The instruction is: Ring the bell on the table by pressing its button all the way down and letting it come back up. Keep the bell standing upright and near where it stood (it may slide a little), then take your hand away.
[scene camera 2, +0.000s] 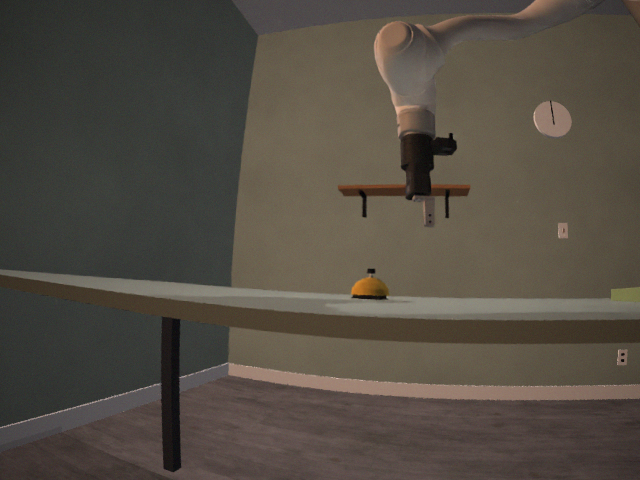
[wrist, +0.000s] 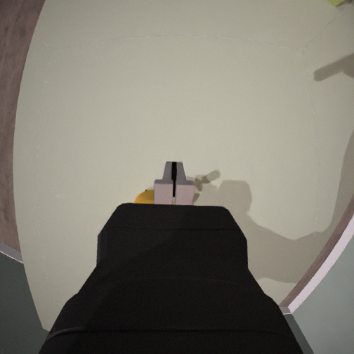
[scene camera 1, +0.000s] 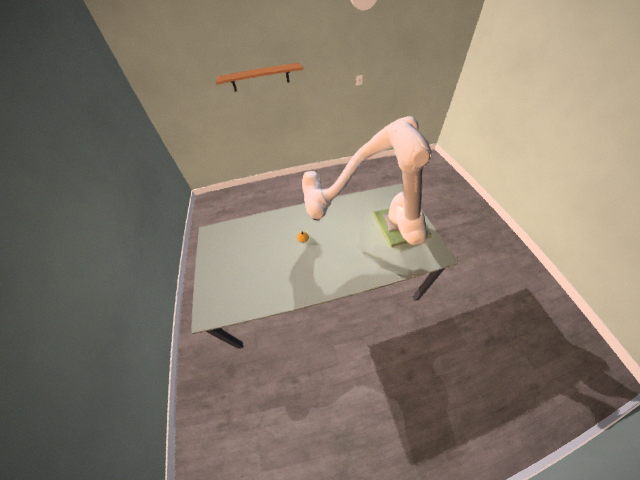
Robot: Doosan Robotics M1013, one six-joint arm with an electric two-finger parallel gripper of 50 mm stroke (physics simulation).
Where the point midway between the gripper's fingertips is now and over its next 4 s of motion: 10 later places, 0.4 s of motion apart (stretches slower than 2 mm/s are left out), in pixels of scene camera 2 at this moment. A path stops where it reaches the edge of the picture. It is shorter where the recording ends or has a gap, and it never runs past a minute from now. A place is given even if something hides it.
My gripper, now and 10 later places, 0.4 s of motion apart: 429, 226; 416, 227; 418, 255; 411, 254; 407, 254; 405, 266; 407, 268; 406, 258; 408, 260; 396, 259; 379, 258
